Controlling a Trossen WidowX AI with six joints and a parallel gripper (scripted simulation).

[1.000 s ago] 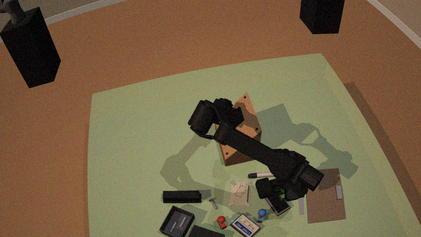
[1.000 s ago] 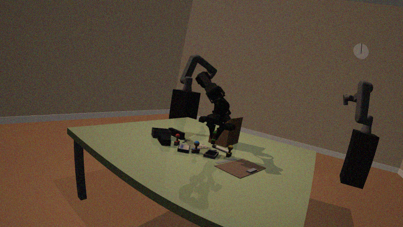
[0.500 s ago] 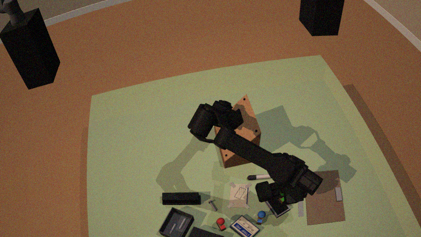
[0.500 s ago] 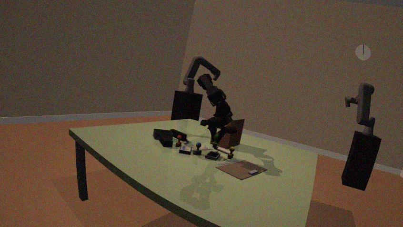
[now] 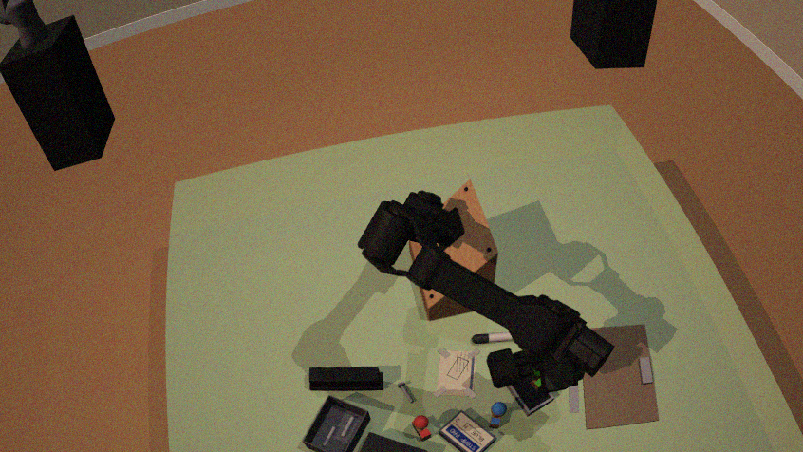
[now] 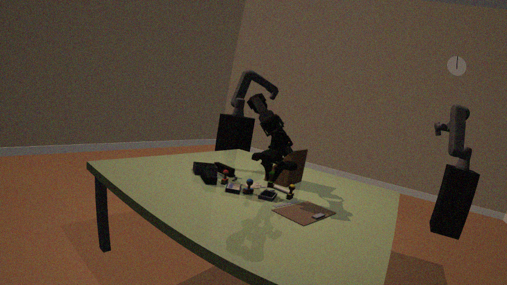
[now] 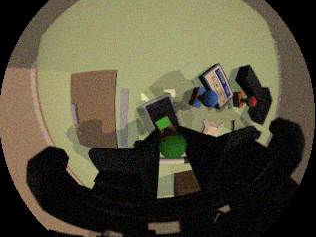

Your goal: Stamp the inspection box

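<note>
Now: the dark ink pad 70 mm below my gripper tip. Also, from my gripper tip: yellow stamp: 80 mm behind, 60 mm to the left, 50 mm below; then blue stamp: 40 mm ahead, 80 mm to the right, 50 mm below; then green-knobbed stamp: right at my gripper tip.
</note>
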